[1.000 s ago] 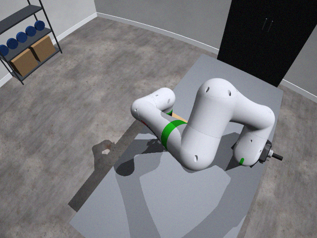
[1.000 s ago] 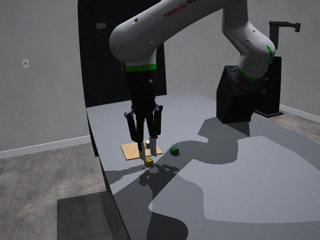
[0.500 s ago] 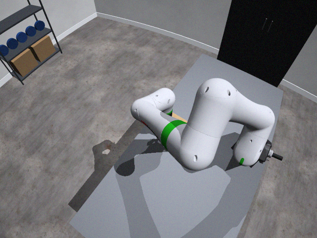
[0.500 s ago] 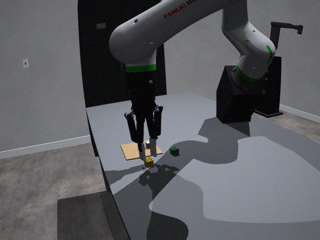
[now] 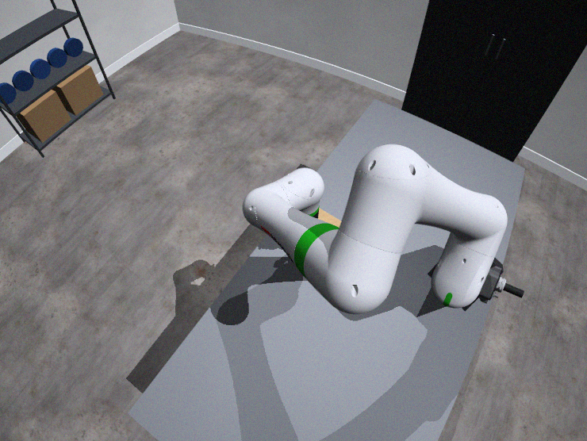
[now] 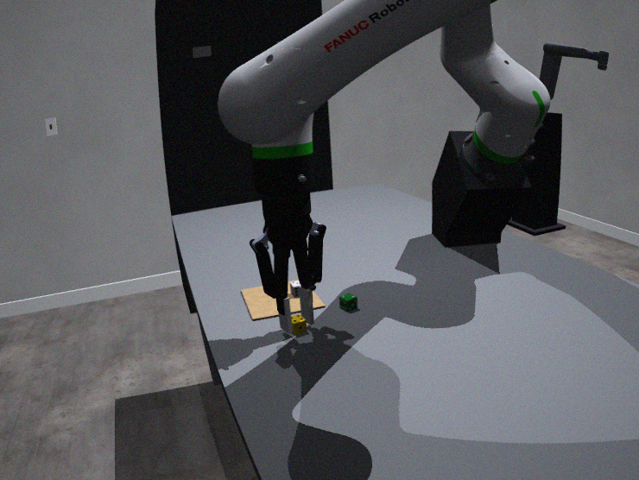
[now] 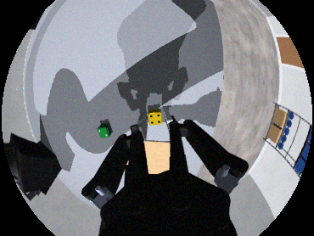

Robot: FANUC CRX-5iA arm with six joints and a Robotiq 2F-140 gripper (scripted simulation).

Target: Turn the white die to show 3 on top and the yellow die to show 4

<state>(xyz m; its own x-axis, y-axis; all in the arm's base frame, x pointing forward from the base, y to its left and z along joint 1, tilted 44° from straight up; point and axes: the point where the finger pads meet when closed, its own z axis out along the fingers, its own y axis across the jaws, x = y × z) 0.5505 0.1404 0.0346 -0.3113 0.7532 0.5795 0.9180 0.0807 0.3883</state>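
My gripper is now 3 cm above the yellow die. From my hand the other things lie so: white die: 14 cm to the right, 4 cm behind, 3 cm below; tan mat: 14 cm to the right, 4 cm below; green die: 11 cm behind, 4 cm to the right, 3 cm below.
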